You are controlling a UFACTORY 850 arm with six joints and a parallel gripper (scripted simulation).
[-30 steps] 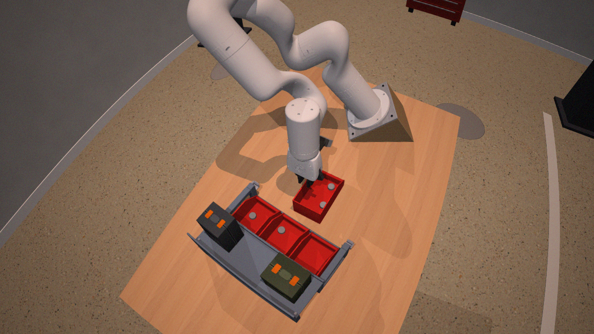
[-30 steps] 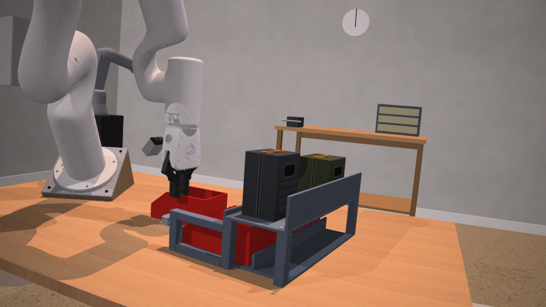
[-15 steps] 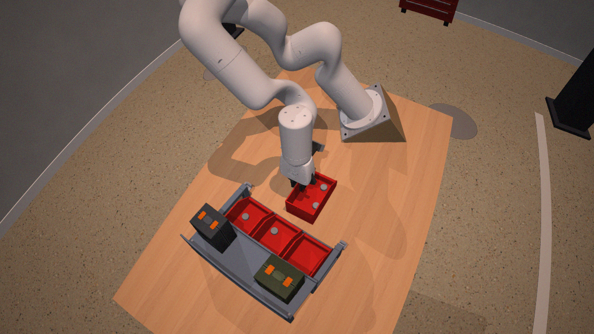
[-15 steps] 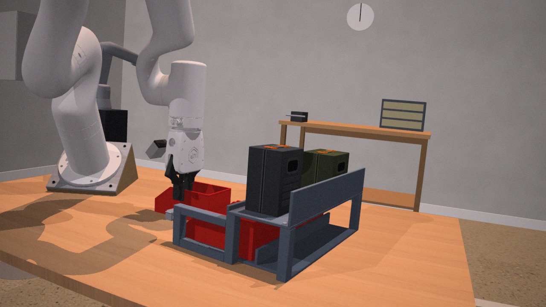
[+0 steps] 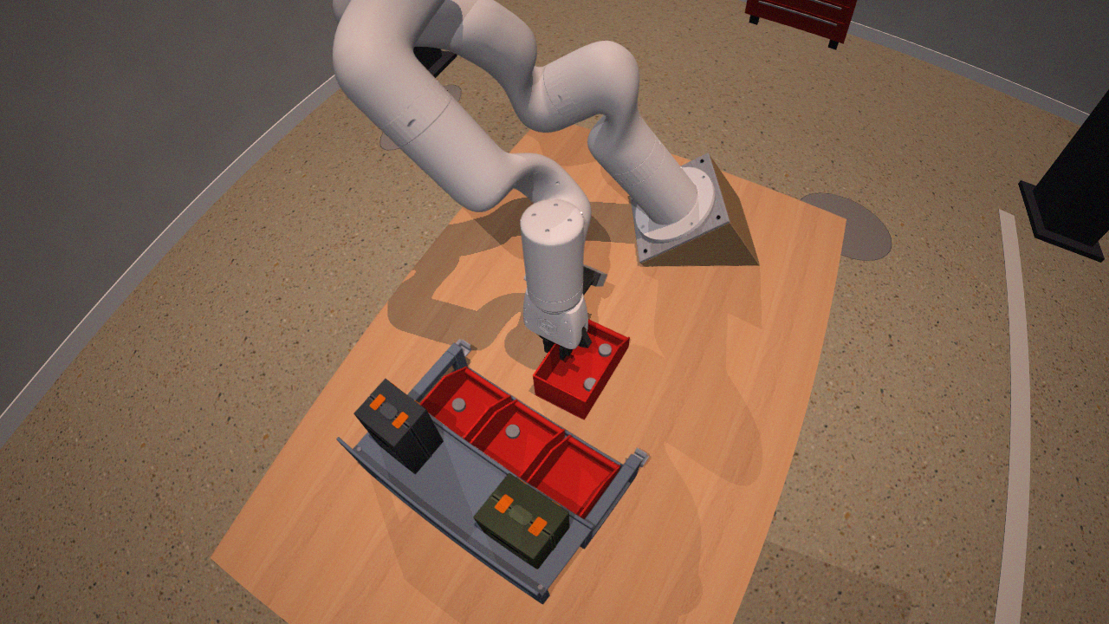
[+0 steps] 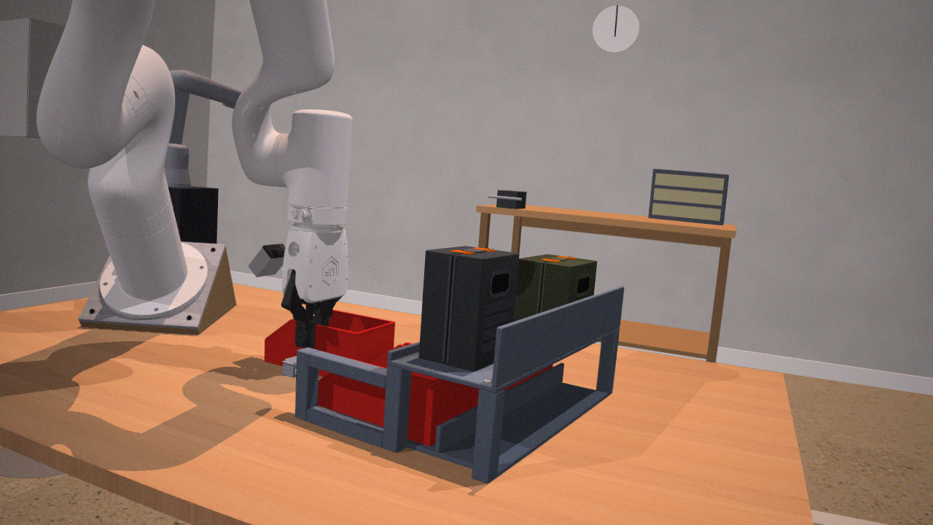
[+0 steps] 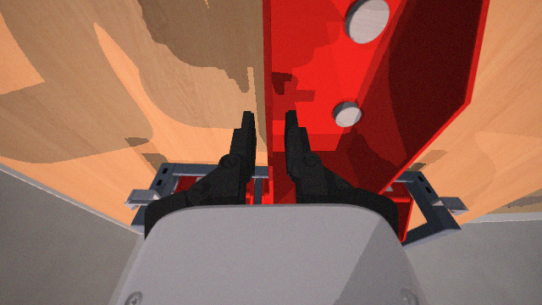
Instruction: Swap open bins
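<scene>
My gripper is now 12 cm short of the shelf front lip, 5 cm above it and 2 cm to the right of it. Round my hand: grey back panel 38 cm ahead, 7 cm above, 5 cm to the right; black case 27 cm ahead, 14 cm to the right, 10 cm above; green case 34 cm ahead, 9 cm above, 8 cm to the left.
</scene>
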